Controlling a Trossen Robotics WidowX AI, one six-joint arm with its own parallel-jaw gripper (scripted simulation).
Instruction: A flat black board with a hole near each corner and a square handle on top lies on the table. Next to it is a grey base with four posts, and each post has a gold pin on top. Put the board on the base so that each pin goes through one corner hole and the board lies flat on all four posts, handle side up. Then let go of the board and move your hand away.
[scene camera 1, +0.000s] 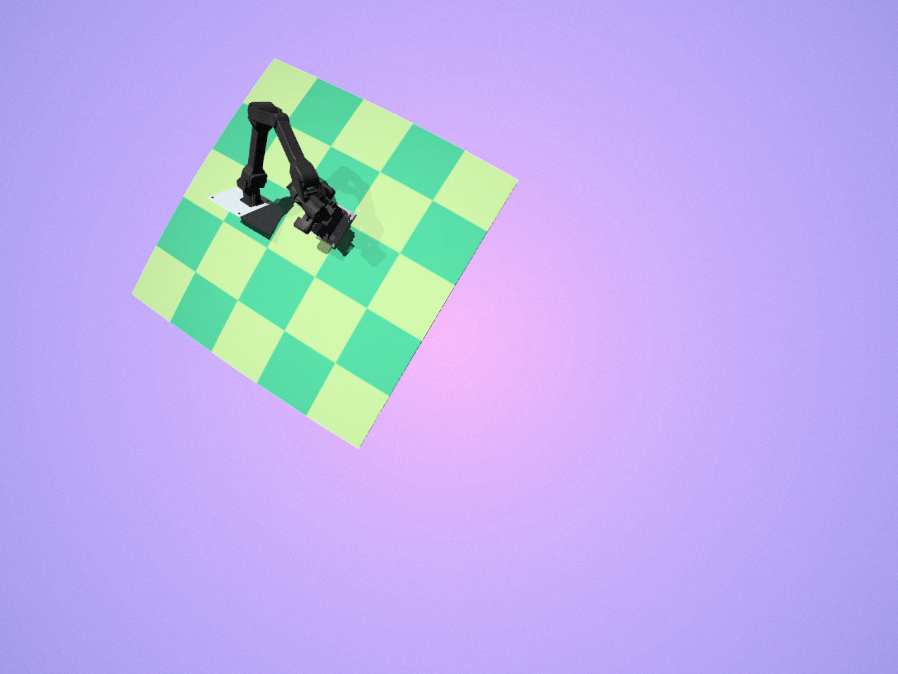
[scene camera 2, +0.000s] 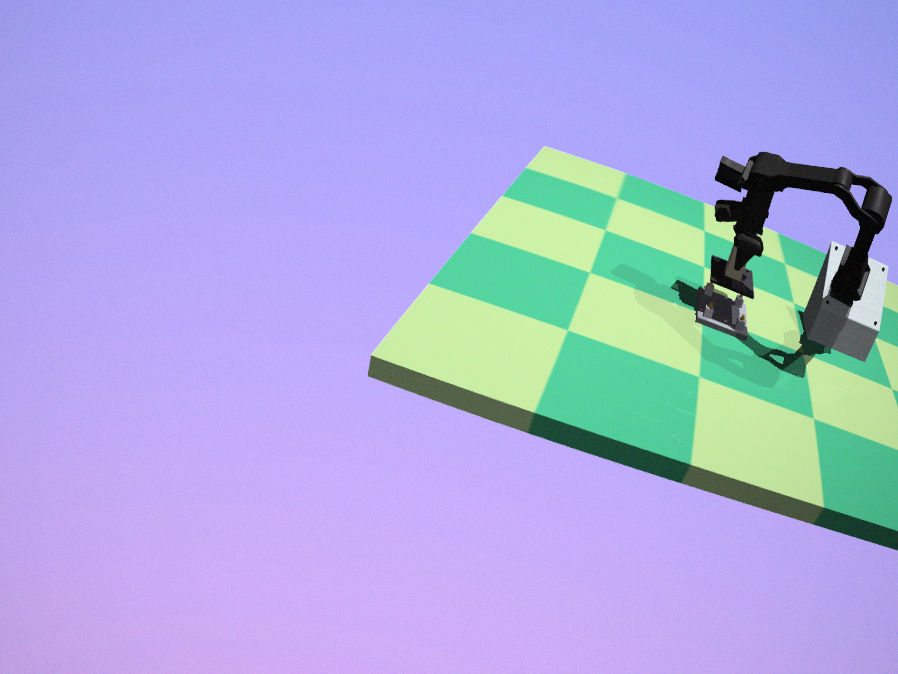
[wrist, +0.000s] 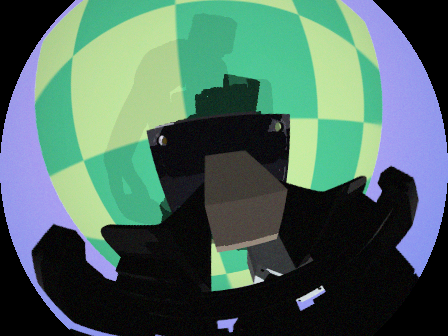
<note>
My gripper (scene camera 2: 736, 266) carries a black board (scene camera 2: 723, 274). Further things: a grey base (scene camera 2: 725, 314).
The black board shows as well in the wrist view (wrist: 240, 159). My gripper also shows in the wrist view (wrist: 231, 183).
</note>
